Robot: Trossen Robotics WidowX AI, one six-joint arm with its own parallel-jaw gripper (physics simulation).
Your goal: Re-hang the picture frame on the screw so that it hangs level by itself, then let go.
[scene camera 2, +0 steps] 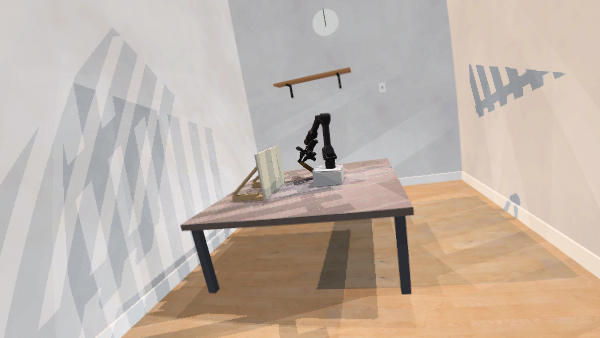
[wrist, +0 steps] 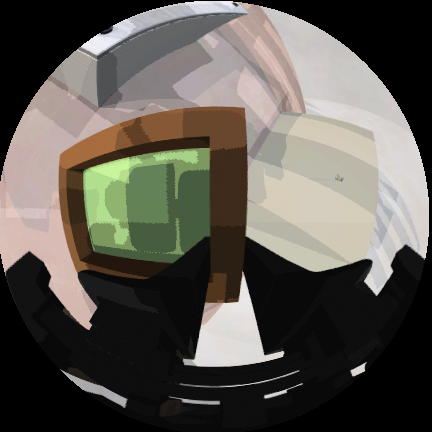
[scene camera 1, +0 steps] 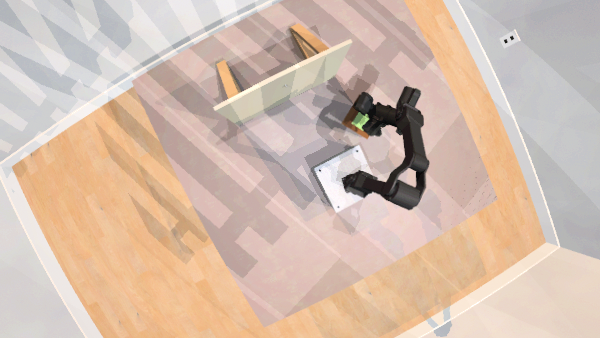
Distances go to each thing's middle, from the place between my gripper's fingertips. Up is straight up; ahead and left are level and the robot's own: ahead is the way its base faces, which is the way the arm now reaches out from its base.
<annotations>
Now: hand 140 mm short of the cream wall board [scene camera 1: 324, 66], 230 mm to the right of it and 10 mm below it. The rest, counted from my hand: wooden stand [scene camera 1: 307, 52]: 270 mm ahead, 260 mm to the left, 30 mm below.
</annotations>
